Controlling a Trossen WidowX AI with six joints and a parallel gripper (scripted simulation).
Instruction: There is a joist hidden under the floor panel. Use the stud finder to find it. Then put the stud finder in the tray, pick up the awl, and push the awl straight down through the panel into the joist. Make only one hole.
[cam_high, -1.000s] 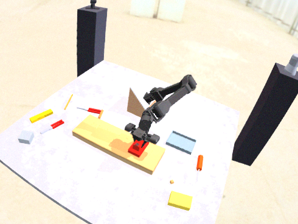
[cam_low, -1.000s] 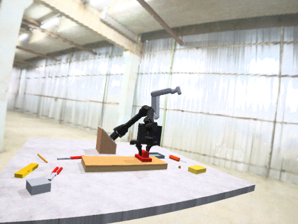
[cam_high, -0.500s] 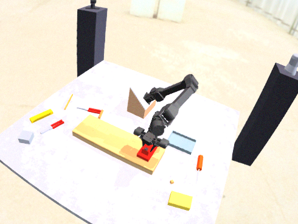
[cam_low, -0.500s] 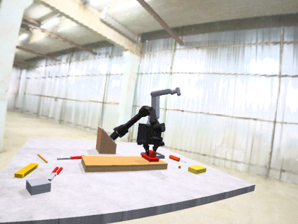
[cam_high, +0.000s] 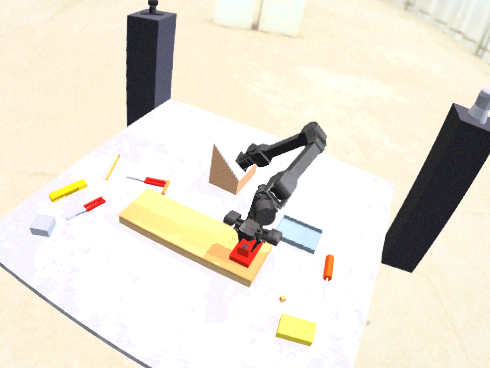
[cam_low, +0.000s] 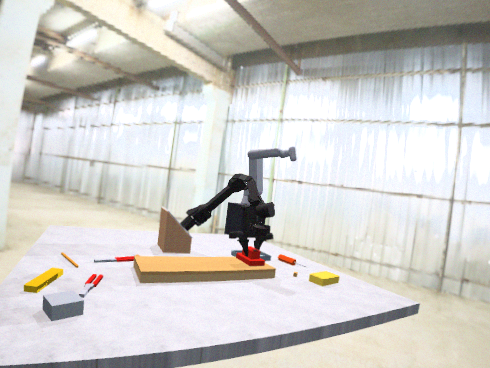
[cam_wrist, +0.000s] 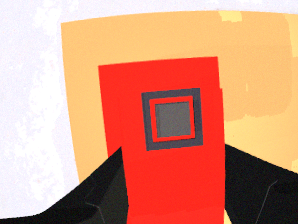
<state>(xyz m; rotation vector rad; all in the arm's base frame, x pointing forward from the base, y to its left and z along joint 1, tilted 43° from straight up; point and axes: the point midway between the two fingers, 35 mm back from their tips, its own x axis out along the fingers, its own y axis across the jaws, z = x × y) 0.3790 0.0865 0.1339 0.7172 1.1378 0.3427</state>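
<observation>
Now: gripper tip 200 mm past the tray, 150 mm to the right of it and 50 mm above it. The rest, counted from my gripper tip: yellow pad (240 mm to the left, 200 mm ahead, 50 mm below); then red stud finder (20 mm above); then awl (410 mm to the right, 240 mm behind, 60 mm below).
</observation>
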